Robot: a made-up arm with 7 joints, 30 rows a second.
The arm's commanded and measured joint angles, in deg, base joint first. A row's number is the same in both.
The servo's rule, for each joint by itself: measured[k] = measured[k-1] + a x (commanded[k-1-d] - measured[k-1]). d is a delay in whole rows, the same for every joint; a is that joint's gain. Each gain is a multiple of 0.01, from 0.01 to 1. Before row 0 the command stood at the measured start. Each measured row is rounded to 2 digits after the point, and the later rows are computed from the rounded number. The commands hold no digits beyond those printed.
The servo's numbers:
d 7
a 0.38 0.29 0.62 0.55 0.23 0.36 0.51
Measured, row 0:
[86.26 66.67 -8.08 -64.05 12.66 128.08 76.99]
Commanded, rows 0 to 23:
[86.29 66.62 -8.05 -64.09 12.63 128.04 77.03]
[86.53 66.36 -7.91 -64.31 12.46 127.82 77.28]
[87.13 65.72 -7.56 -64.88 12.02 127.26 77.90]
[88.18 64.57 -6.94 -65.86 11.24 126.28 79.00]
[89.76 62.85 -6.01 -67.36 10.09 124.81 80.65]
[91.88 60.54 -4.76 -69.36 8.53 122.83 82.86]
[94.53 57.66 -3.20 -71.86 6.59 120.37 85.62]
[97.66 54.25 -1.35 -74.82 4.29 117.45 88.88]
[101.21 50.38 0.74 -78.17 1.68 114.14 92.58]
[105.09 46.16 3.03 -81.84 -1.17 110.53 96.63]
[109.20 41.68 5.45 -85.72 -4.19 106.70 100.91]
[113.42 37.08 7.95 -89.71 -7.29 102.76 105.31]
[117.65 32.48 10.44 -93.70 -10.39 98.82 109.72]
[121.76 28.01 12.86 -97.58 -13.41 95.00 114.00]
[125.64 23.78 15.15 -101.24 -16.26 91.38 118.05]
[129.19 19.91 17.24 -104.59 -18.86 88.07 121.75]
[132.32 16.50 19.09 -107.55 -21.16 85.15 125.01]
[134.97 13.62 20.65 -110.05 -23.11 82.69 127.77]
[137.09 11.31 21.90 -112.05 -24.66 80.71 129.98]
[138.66 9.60 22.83 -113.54 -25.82 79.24 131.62]
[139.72 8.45 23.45 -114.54 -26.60 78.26 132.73]
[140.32 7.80 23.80 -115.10 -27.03 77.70 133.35]
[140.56 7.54 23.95 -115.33 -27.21 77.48 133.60]
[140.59 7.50 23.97 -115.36 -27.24 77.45 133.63]
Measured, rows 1 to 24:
[86.26 66.67 -8.08 -64.05 12.66 128.08 76.99]
[86.26 66.67 -8.08 -64.05 12.66 128.08 76.99]
[86.26 66.67 -8.08 -64.05 12.66 128.08 76.99]
[86.26 66.67 -8.08 -64.05 12.66 128.08 76.99]
[86.26 66.67 -8.08 -64.05 12.66 128.08 76.99]
[86.26 66.67 -8.08 -64.05 12.66 128.08 76.99]
[86.26 66.67 -8.08 -64.05 12.66 128.08 76.99]
[86.27 66.66 -8.06 -64.07 12.65 128.07 77.01]
[86.37 66.57 -7.97 -64.20 12.61 127.98 77.15]
[86.66 66.32 -7.72 -64.57 12.47 127.72 77.53]
[87.24 65.81 -7.24 -65.28 12.19 127.20 78.28]
[88.20 64.95 -6.48 -66.42 11.71 126.34 79.49]
[89.60 63.67 -5.41 -68.04 10.98 125.08 81.21]
[91.47 61.93 -4.04 -70.14 9.97 123.38 83.46]
[93.82 59.70 -2.37 -72.71 8.66 121.25 86.22]
[96.63 57.00 -0.44 -75.71 7.05 118.69 89.46]
[99.84 53.86 1.71 -79.08 5.16 115.75 93.12]
[103.40 50.33 4.03 -82.73 3.01 112.49 97.09]
[107.21 46.49 6.46 -86.57 0.64 108.99 101.28]
[111.18 42.43 8.93 -90.49 -1.90 105.33 105.58]
[115.20 38.25 11.37 -94.39 -4.55 101.61 109.87]
[119.17 34.05 13.71 -98.16 -7.24 97.93 114.04]
[122.98 29.95 15.90 -101.70 -9.91 94.38 117.97]
[126.53 26.05 17.88 -104.92 -12.50 91.06 121.56]

